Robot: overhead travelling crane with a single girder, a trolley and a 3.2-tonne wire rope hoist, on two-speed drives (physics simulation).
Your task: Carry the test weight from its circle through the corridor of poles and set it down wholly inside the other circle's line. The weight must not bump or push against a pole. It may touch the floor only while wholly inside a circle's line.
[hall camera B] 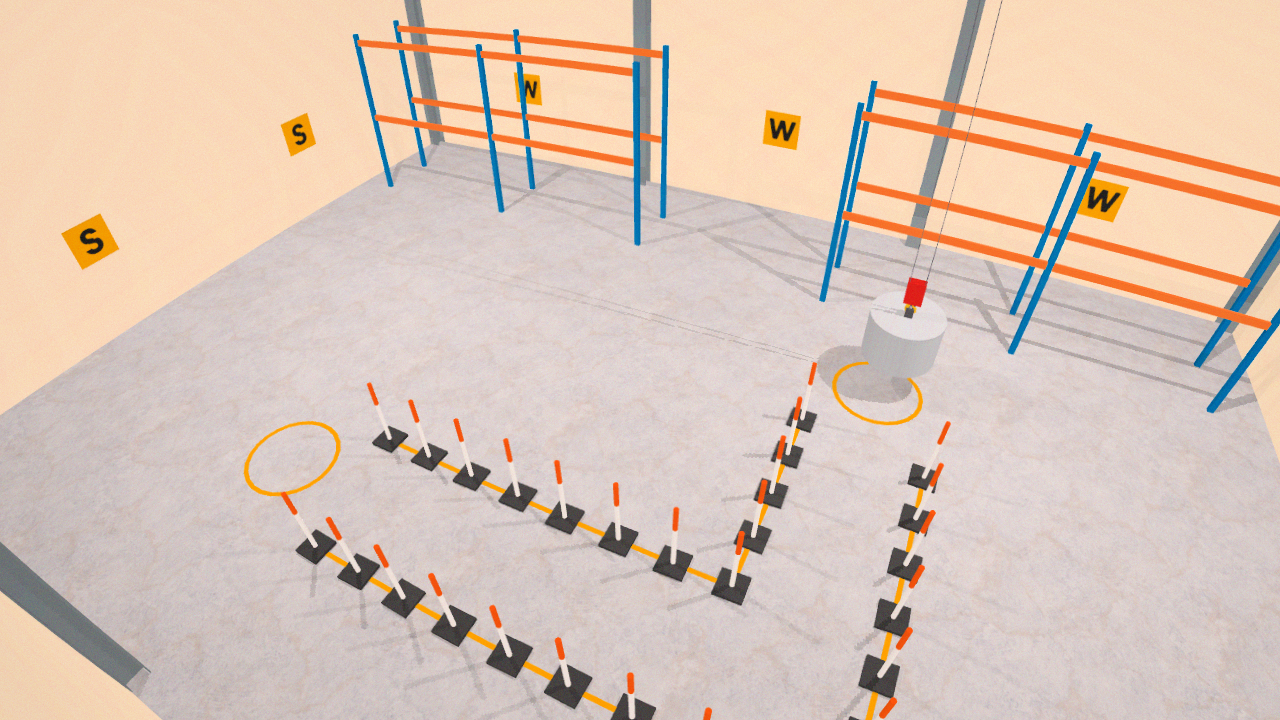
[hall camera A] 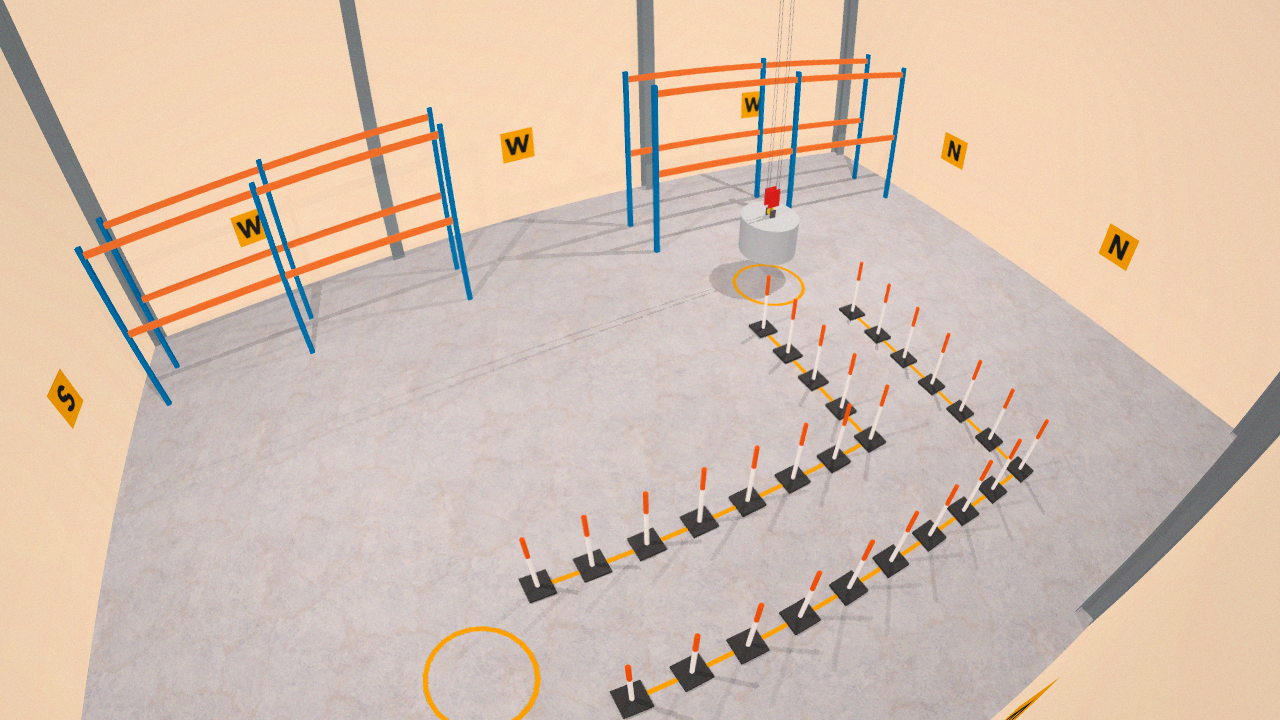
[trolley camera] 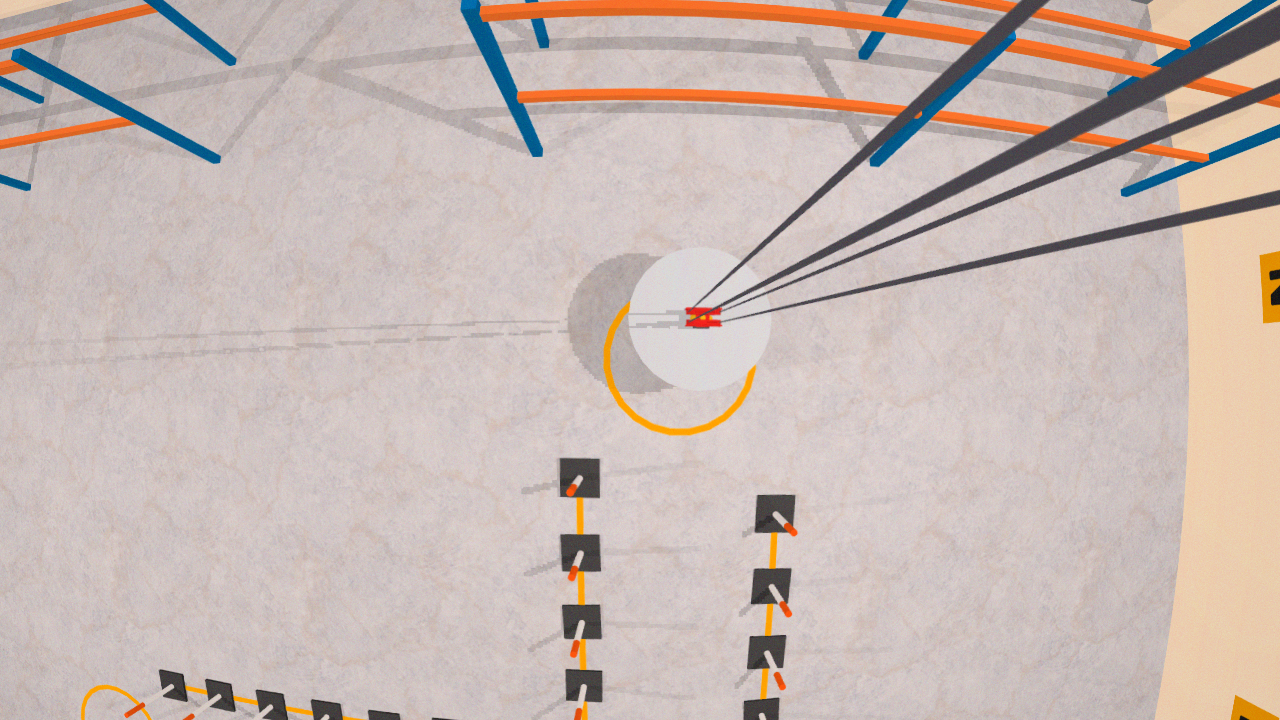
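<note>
The pale grey cylindrical test weight hangs upright above the floor, its shadow beside it. My red hook block and hook are at its top centre, holding it. In the trolley view the weight covers the upper right part of its near circle and extends beyond the line. It is apart from the first pole of one row and of the other. The other circle lies beyond the corridor's far end.
Both pole rows stand on black bases joined by yellow lines and turn one corner. Blue and orange racks stand along the W wall, one behind the weight, another farther south. The hoist ropes slant across the trolley view.
</note>
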